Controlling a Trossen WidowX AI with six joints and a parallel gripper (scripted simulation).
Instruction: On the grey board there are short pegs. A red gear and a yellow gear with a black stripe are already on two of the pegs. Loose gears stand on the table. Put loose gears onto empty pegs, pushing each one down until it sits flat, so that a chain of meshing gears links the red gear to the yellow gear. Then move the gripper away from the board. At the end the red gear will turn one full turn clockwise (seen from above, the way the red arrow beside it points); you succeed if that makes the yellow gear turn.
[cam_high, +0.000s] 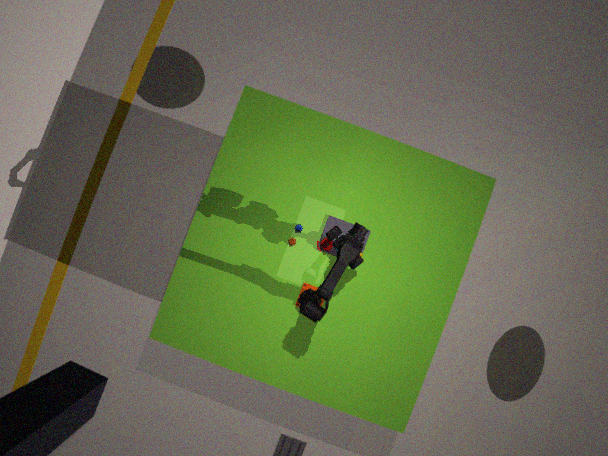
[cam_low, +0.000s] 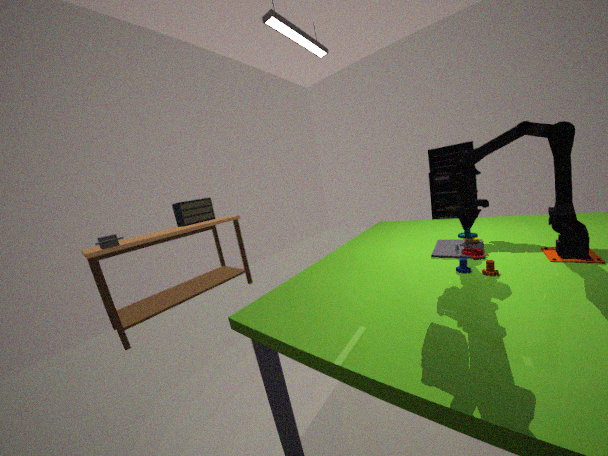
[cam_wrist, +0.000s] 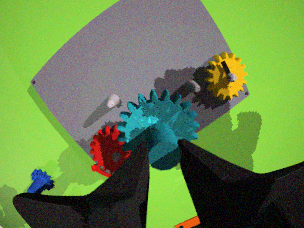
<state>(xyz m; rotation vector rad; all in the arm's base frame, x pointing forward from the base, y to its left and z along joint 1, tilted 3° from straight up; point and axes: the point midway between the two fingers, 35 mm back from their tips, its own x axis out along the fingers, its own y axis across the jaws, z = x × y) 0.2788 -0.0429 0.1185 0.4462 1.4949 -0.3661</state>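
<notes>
Now: the orange gear 210 mm to the left of my gripper tip, 70 mm below it and 70 mm behind it. The rest, counted from my gripper tip: teal gear (10 mm below); then red gear (70 mm below, 60 mm to the left, 20 mm behind); then yellow gear (90 mm to the right, 60 mm below, 10 mm behind).
</notes>
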